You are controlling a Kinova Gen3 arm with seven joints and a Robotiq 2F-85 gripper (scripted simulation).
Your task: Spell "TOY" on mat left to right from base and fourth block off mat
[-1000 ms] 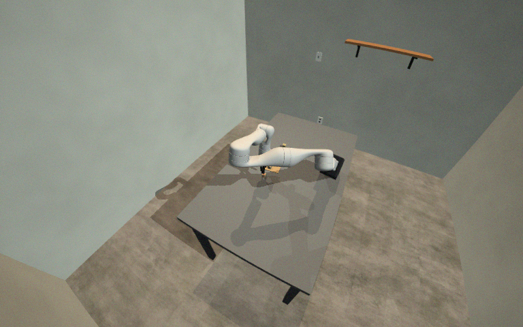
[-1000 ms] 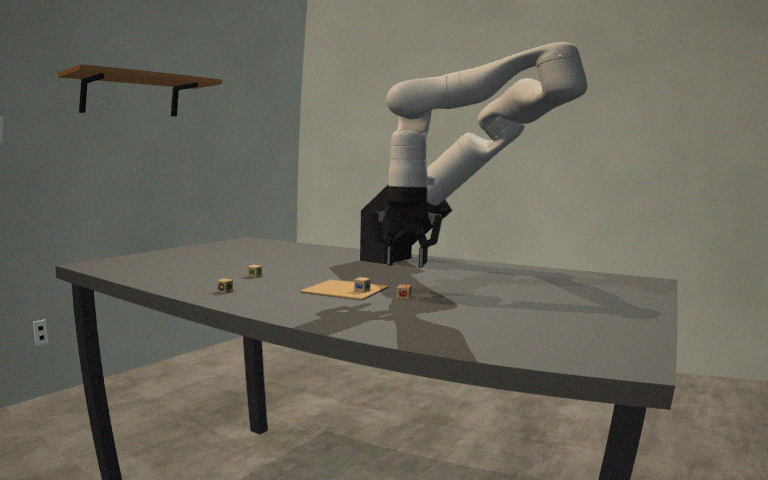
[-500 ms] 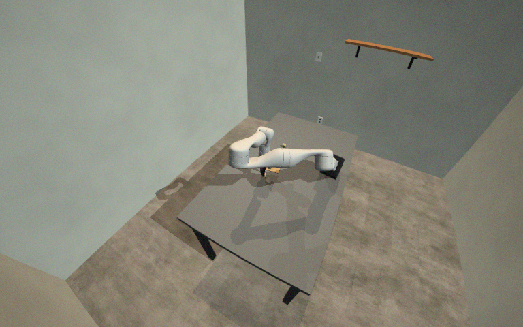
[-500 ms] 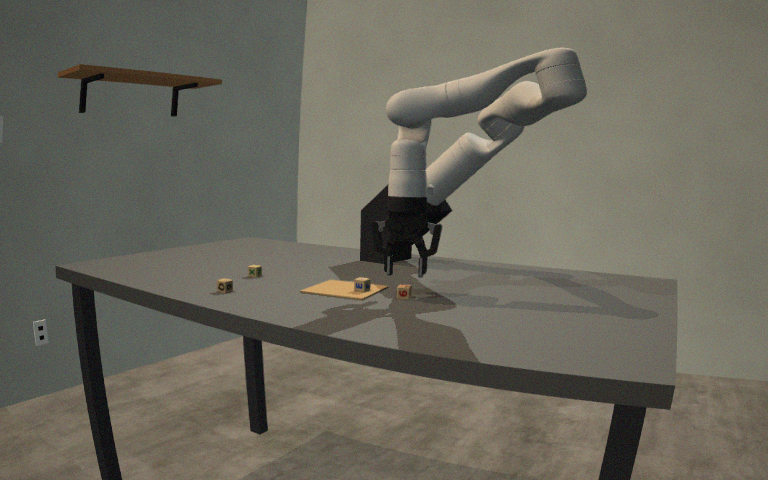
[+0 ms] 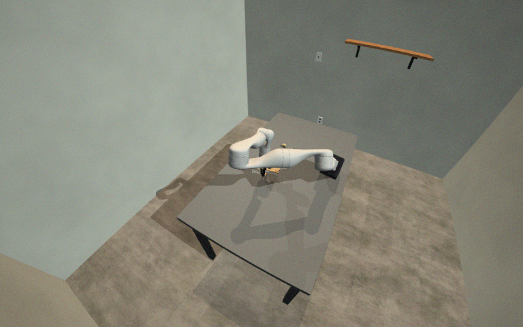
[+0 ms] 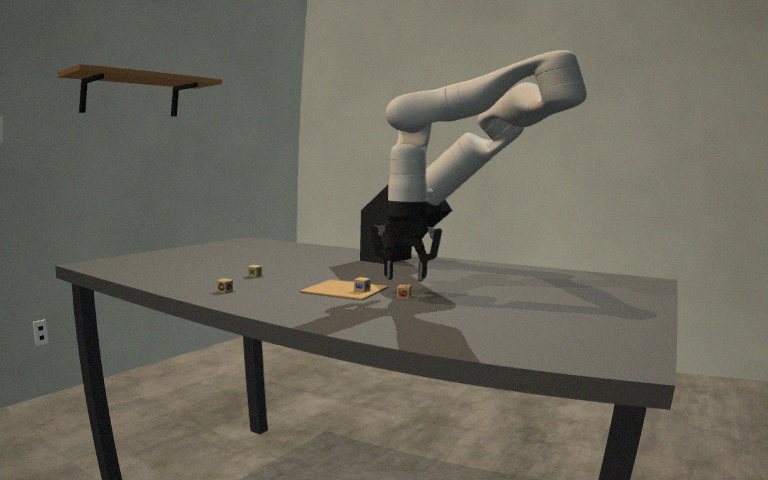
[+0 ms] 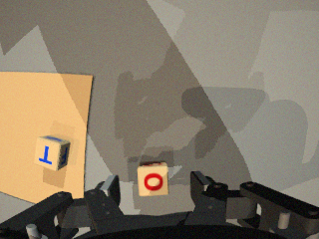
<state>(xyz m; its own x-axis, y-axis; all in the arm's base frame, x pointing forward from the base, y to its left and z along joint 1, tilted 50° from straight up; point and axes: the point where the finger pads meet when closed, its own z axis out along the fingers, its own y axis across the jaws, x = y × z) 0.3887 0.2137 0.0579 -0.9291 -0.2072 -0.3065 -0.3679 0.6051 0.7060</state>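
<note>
The block is 4 cm below my hand. Round my hand: tan mat 2 cm ahead, 14 cm to the right, 5 cm below.
</note>
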